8 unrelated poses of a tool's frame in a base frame.
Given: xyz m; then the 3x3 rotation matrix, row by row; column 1 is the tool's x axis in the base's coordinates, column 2 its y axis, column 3 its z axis. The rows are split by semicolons.
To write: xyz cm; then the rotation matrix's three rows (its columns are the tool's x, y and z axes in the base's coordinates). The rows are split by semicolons. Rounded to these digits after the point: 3 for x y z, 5 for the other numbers.
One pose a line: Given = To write
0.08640 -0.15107 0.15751; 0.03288 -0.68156 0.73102; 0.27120 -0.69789 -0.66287; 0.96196 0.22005 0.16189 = 8.640 -15.107 15.751; 0.03288 -0.68156 0.73102; 0.27120 -0.69789 -0.66287; 0.96196 0.22005 0.16189
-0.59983 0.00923 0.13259; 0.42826 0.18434 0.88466; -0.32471 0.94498 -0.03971; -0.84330 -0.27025 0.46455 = -59.983 0.923 13.259; 0.42826 0.18434 0.88466; -0.32471 0.94498 -0.03971; -0.84330 -0.27025 0.46455
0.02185 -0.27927 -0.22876; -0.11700 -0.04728 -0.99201; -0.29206 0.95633 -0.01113; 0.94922 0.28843 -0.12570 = 2.185 -27.927 -22.876; -0.11700 -0.04728 -0.99201; -0.29206 0.95633 -0.01113; 0.94922 0.28843 -0.12570
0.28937 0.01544 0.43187; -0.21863 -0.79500 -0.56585; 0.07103 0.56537 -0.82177; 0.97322 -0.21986 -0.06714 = 28.937 1.544 43.187; -0.21863 -0.79500 -0.56585; 0.07103 0.56537 -0.82177; 0.97322 -0.21986 -0.06714
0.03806 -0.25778 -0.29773; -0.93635 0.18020 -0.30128; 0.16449 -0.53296 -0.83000; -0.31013 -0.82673 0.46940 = 3.806 -25.778 -29.773; -0.93635 0.18020 -0.30128; 0.16449 -0.53296 -0.83000; -0.31013 -0.82673 0.46940
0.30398 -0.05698 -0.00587; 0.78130 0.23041 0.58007; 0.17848 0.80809 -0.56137; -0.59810 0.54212 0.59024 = 30.398 -5.698 -0.587; 0.78130 0.23041 0.58007; 0.17848 0.80809 -0.56137; -0.59810 0.54212 0.59024
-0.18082 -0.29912 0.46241; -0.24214 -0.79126 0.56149; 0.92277 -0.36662 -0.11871; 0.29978 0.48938 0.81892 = -18.082 -29.912 46.241; -0.24214 -0.79126 0.56149; 0.92277 -0.36662 -0.11871; 0.29978 0.48938 0.81892
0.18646 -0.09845 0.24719; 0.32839 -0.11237 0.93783; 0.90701 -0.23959 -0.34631; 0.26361 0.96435 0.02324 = 18.646 -9.845 24.719; 0.32839 -0.11237 0.93783; 0.90701 -0.23959 -0.34631; 0.26361 0.96435 0.02324
